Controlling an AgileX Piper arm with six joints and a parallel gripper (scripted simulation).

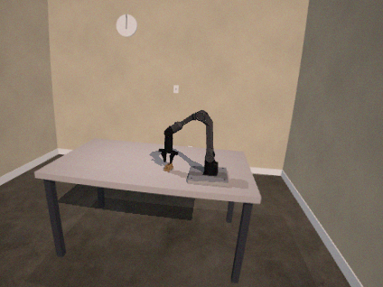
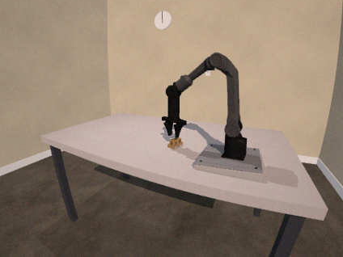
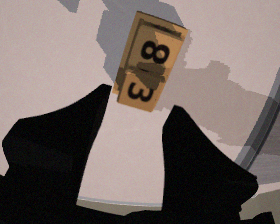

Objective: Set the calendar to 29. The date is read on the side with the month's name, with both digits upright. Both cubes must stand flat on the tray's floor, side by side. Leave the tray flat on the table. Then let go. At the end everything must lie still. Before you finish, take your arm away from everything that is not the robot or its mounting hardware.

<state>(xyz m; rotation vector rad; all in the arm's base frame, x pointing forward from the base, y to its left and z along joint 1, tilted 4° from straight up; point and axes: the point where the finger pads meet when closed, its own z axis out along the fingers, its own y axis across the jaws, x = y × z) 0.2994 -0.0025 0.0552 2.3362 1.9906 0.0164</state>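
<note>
My gripper is now 40 mm above the wooden digit cube. Also, from my hand: wooden tray (20 mm to the right, 60 mm below).
</note>
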